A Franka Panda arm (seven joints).
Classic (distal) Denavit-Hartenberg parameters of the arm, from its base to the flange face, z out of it. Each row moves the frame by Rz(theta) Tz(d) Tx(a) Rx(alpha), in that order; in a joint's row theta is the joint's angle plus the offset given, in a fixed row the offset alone. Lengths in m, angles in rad.
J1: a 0; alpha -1.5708; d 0.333; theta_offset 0
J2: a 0; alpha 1.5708; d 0; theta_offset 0
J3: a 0.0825; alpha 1.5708; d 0.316; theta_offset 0
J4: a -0.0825; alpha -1.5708; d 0; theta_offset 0
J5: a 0; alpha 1.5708; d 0.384; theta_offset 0
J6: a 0.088; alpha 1.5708; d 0; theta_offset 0
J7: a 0; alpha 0; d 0.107; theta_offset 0
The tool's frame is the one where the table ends.
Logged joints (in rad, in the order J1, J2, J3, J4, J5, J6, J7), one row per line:
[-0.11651 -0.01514 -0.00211 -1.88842 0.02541 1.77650 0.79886]
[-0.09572 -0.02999 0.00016 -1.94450 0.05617 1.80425 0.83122]
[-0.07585 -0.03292 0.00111 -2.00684 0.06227 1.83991 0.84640]
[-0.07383 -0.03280 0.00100 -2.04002 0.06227 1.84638 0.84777]
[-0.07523 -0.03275 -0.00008 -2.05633 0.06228 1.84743 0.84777]
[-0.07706 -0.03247 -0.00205 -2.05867 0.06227 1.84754 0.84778]
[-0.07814 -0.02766 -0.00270 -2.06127 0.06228 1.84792 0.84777]
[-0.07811 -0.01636 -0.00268 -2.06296 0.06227 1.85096 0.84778]
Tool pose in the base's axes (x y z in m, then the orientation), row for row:
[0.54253 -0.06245 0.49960 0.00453 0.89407 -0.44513 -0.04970]
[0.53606 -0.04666 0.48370 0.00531 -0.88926 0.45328 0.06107]
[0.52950 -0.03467 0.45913 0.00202 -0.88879 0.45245 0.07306]
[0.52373 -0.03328 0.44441 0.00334 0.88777 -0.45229 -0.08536]
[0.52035 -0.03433 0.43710 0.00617 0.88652 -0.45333 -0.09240]
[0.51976 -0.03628 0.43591 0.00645 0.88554 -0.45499 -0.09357]
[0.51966 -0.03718 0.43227 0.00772 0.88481 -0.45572 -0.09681]
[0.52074 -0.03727 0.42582 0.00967 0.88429 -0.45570 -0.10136]
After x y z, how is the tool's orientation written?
As a quaternion, w x y z.
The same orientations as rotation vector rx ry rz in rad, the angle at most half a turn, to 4 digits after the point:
[2.8007 -1.3944 -0.1557]
[-2.7843 1.4192 0.1912]
[-2.7886 1.4196 0.2292]
[2.7831 -1.4179 -0.2676]
[2.7742 -1.4186 -0.2891]
[2.7706 -1.4236 -0.2928]
[2.7661 -1.4247 -0.3027]
[2.7611 -1.4229 -0.3165]

